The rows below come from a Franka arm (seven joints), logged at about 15 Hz.
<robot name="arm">
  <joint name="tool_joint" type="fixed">
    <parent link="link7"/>
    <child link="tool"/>
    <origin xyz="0 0 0.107"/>
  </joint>
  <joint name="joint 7" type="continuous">
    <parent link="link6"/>
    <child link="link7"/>
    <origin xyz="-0.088 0 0" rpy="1.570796 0 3.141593"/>
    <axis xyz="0 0 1"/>
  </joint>
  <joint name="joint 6" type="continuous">
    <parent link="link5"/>
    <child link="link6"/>
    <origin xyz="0 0 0" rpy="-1.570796 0 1.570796"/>
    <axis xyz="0 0 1"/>
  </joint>
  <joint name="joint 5" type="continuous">
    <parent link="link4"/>
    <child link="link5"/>
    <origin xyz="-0.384 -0.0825 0" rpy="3.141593 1.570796 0"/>
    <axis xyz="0 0 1"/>
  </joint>
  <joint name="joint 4" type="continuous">
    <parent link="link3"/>
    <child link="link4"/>
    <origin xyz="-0.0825 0 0" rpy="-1.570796 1.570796 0"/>
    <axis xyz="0 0 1"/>
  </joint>
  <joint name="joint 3" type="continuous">
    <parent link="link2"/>
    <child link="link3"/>
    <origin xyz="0.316 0 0" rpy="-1.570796 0 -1.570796"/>
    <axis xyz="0 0 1"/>
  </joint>
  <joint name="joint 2" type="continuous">
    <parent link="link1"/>
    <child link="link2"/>
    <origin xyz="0 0 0" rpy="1.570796 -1.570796 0"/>
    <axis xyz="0 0 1"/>
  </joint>
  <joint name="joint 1" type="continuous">
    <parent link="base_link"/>
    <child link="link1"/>
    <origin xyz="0 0 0.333" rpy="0 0 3.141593"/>
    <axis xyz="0 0 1"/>
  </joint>
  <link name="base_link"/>
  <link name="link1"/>
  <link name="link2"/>
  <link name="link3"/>
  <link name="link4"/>
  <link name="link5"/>
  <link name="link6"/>
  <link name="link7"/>
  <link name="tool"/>
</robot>
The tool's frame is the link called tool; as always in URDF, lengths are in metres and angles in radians. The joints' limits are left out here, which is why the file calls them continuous.
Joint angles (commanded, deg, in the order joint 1, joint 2, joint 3, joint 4, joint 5, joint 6, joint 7), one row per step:
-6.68, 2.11, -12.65, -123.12, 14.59, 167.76, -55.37
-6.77, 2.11, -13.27, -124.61, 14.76, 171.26, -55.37
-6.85, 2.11, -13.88, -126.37, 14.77, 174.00, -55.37
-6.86, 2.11, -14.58, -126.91, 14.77, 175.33, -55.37
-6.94, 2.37, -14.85, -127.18, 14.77, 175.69, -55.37
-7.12, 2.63, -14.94, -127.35, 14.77, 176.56, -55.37
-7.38, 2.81, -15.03, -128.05, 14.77, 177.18, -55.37
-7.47, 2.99, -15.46, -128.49, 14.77, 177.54, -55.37
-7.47, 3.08, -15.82, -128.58, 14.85, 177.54, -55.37
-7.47, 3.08, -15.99, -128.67, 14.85, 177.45, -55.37
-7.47, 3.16, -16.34, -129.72, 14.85, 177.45, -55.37
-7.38, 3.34, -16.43, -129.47, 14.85, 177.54, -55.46
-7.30, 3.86, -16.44, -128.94, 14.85, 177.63, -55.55
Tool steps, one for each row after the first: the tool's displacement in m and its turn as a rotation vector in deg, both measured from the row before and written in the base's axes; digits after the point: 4 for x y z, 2 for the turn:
-0.0069, -0.0075, -0.0046, -1.02, -1.66, -1.51
-0.0080, -0.0061, -0.0086, -0.73, -0.69, -1.24
-0.0045, -0.0067, -0.0014, -0.49, -0.62, -0.97
-0.0017, -0.0032, -0.0039, -0.06, 0.21, -0.42
-0.0012, -0.0028, -0.0019, -0.35, -0.31, -0.43
-0.0034, -0.0027, -0.0062, -0.04, 0.31, -0.47
-0.0033, -0.0044, -0.0045, -0.02, 0.29, -0.59
-0.0017, -0.0032, -0.0016, 0.08, 0.15, -0.41
-0.0010, -0.0014, -0.0009, 0.08, 0.16, -0.16
-0.0050, -0.0017, -0.0094, 0.41, 1.04, -0.37
0.0012, -0.0004, 0.0006, -0.19, -0.10, 0.05
0.0030, -0.0003, -0.0004, -0.26, -0.02, 0.13

